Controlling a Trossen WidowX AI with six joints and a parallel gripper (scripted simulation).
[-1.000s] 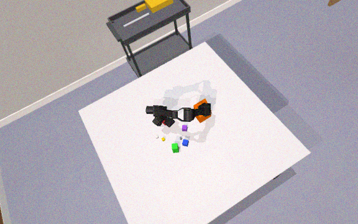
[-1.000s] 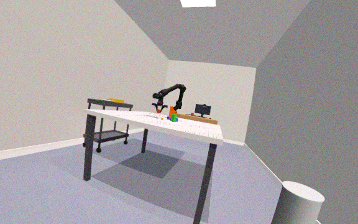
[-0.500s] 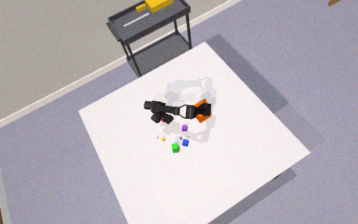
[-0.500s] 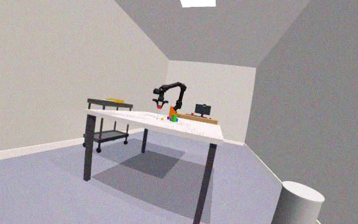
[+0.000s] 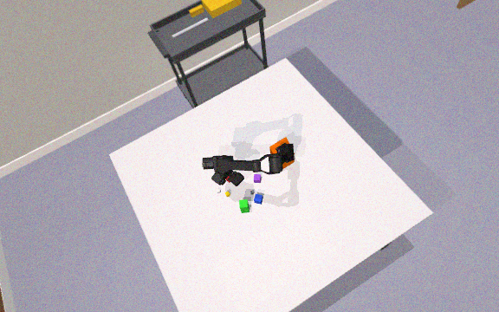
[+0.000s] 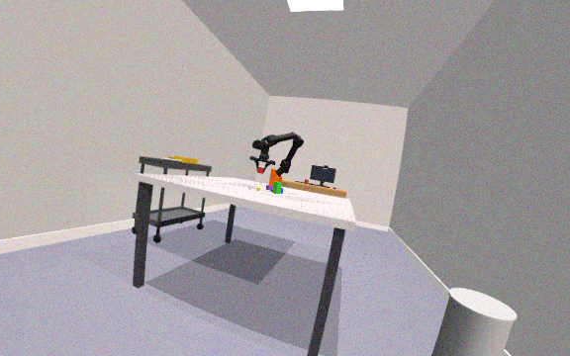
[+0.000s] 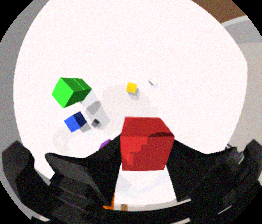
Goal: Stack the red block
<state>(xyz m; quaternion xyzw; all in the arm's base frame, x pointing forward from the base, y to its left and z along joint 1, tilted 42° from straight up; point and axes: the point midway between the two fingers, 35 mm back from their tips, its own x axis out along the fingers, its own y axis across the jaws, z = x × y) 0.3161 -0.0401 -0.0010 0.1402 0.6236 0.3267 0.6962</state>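
My gripper tip is 150 mm to the right of the blue cube, 110 mm above it and 80 mm past it. From my gripper tip the other things lie so: purple cube (140 mm behind, 110 mm below, 40 mm to the left); red block (10 mm above); small yellow cube (120 mm below, 50 mm ahead, 20 mm to the left).
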